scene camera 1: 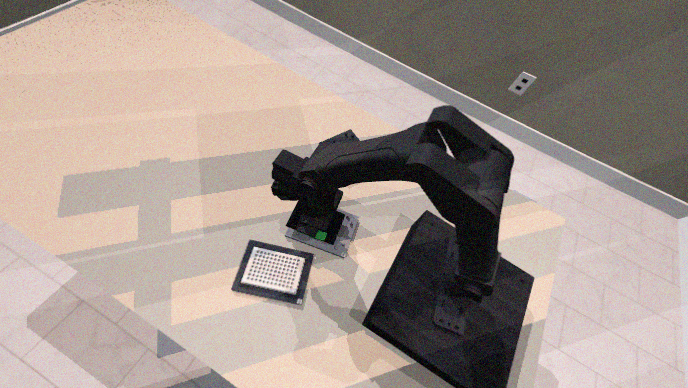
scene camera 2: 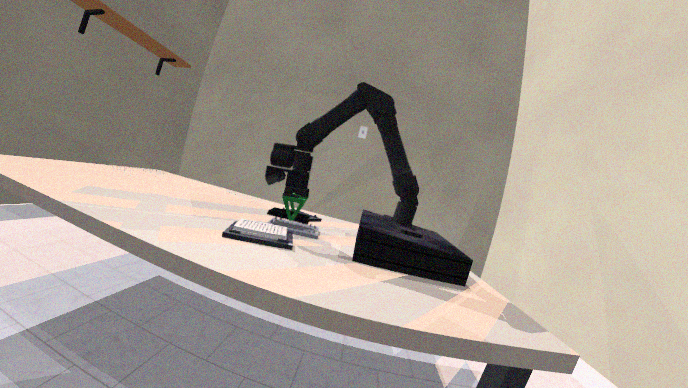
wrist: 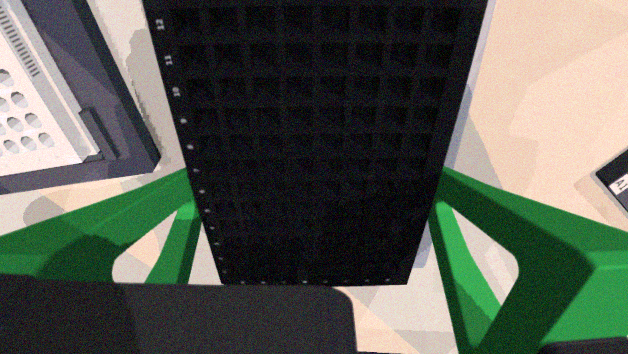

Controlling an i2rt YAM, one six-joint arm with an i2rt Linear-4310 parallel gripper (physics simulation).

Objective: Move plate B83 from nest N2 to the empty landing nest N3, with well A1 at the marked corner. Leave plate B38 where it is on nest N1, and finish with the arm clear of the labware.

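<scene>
My gripper (scene camera 1: 318,230) (scene camera 2: 293,213) (wrist: 314,177), with green fingers, is shut on the long sides of the black well plate B83 (scene camera 2: 277,212) (wrist: 307,132). It holds the plate level, just above a light grey nest (scene camera 1: 349,230) (scene camera 2: 305,232). The row numbers run along the plate's left edge in the wrist view. The white plate B38 (scene camera 1: 272,270) (scene camera 2: 259,226) (wrist: 25,119) sits in its dark nest N1 (scene camera 1: 238,280) (scene camera 2: 255,239) (wrist: 124,127), beside and to the left of the held plate. The corner of another dark nest (wrist: 617,175) with an A1 label shows at the right of the wrist view.
The arm's black base block (scene camera 1: 432,299) (scene camera 2: 409,245) stands right of the nests. The curved front edge of the table (scene camera 2: 288,303) runs below the labware. A wall shelf (scene camera 2: 129,31) hangs far off at the back left.
</scene>
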